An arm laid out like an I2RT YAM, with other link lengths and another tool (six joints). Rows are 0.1 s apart.
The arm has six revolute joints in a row. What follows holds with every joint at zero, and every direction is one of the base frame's. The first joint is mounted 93.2 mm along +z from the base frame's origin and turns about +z. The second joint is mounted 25.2 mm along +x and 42.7 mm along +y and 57.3 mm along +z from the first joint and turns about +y. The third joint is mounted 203.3 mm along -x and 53 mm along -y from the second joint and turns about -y. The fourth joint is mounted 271.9 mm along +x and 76.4 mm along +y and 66.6 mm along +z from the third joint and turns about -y. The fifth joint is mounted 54 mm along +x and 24.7 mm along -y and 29.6 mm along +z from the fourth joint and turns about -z. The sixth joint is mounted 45.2 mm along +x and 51.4 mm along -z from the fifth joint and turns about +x. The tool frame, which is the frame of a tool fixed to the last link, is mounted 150 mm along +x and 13 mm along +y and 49 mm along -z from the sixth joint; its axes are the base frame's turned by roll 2.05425, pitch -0.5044 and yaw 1.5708 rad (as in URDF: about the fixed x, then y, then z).
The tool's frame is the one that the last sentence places.
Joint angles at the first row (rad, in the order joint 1, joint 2, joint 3, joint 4, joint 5, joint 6):
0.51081 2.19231 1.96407 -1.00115 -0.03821 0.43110
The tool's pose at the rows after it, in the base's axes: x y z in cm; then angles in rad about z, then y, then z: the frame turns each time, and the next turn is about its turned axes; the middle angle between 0 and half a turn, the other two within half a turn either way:
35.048 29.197 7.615 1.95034 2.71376 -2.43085
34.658 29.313 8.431 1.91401 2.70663 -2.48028
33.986 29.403 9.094 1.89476 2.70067 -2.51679
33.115 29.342 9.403 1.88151 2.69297 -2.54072
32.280 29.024 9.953 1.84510 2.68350 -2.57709
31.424 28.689 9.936 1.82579 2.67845 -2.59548
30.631 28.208 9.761 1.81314 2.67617 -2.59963
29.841 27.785 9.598 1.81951 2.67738 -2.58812
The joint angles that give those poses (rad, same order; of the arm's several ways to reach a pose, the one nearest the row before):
0.51388 2.14856 1.93790 -0.99004 -0.04343 0.42721
0.51844 2.10443 1.90274 -0.97760 -0.04850 0.42492
0.52591 2.05632 1.85851 -0.96539 -0.05369 0.42021
0.53219 2.00016 1.79274 -0.94409 -0.05943 0.42047
0.53383 1.92881 1.71734 -0.92188 -0.06212 0.42760
0.53679 1.86909 1.64094 -0.89557 -0.06206 0.43400
0.53690 1.81639 1.57098 -0.87535 -0.05963 0.44289
0.53843 1.77738 1.52073 -0.86910 -0.05757 0.44795

